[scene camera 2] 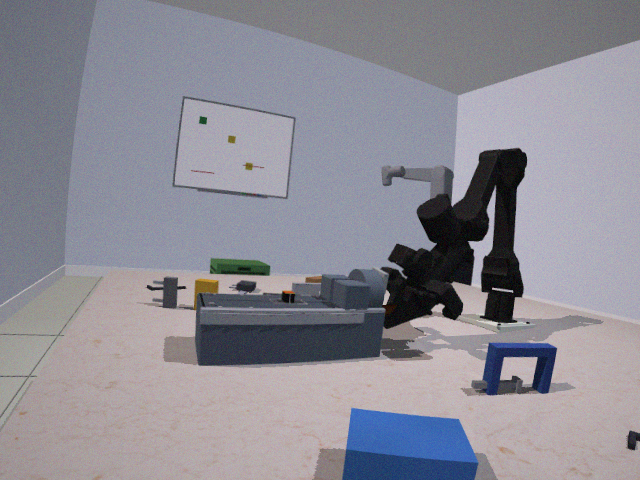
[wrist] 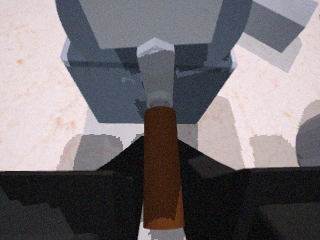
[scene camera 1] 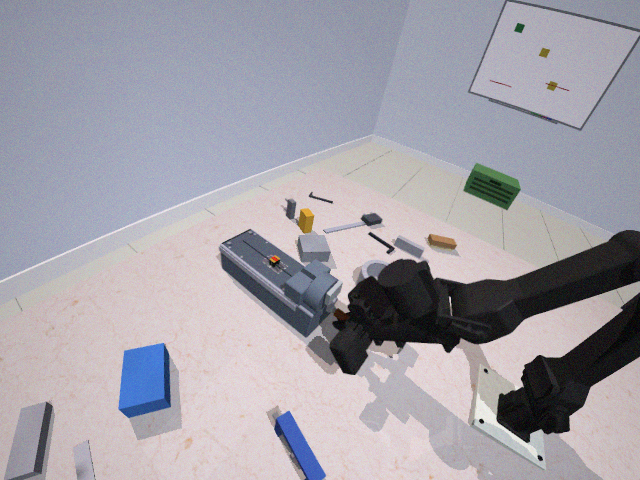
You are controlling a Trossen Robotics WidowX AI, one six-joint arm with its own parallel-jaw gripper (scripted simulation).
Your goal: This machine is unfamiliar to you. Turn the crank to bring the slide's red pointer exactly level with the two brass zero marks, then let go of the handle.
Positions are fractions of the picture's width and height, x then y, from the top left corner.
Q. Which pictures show the gripper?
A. Scene camera 2, the wrist view and scene camera 1: all of them.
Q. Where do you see a blue block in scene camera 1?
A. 0.23,0.80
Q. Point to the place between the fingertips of the gripper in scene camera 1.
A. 0.52,0.67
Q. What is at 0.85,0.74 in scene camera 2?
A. A blue bracket.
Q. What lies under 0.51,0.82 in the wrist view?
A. A brown crank handle.
